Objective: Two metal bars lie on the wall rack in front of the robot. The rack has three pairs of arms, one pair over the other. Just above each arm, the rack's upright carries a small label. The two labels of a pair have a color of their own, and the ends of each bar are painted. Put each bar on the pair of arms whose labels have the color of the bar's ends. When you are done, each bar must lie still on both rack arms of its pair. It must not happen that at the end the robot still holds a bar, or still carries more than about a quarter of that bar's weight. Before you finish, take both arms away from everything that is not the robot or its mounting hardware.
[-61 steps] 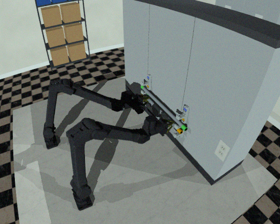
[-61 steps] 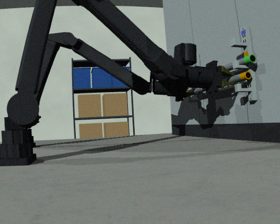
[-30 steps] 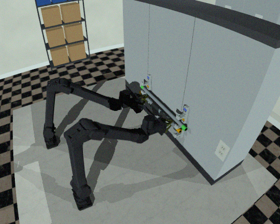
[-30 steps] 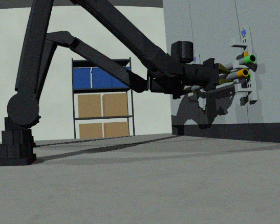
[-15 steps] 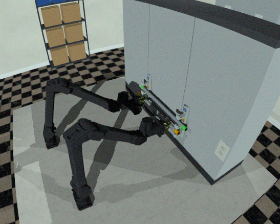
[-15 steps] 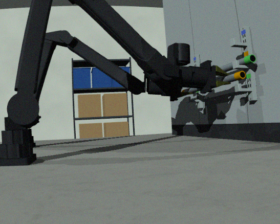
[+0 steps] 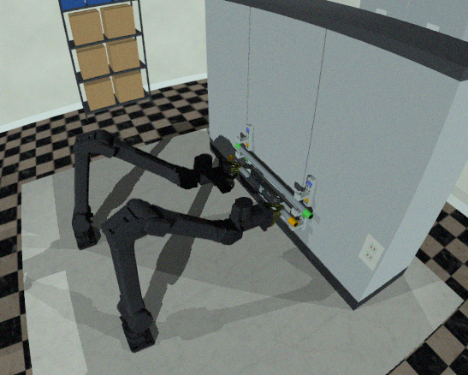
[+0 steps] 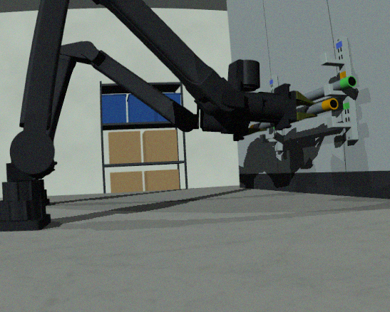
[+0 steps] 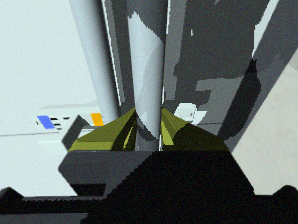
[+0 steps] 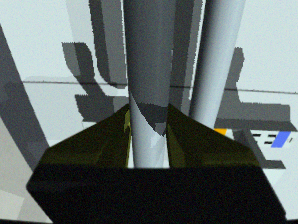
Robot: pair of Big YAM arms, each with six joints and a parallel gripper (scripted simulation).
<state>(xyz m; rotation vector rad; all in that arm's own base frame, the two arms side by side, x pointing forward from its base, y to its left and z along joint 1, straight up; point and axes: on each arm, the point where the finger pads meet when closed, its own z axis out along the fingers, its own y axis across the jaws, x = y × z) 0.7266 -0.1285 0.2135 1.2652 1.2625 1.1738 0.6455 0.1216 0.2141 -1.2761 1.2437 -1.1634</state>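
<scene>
Right now the orange-ended bar is 150 mm to the left of my right hand and 20 mm ahead of it. Round my right hand: green-ended bar 130 mm to the left, 60 mm ahead, 50 mm above; grey cabinet wall 250 mm ahead, 240 mm above, 150 mm to the left; wall outlet 380 mm to the right, 90 mm above, 20 mm ahead.
</scene>
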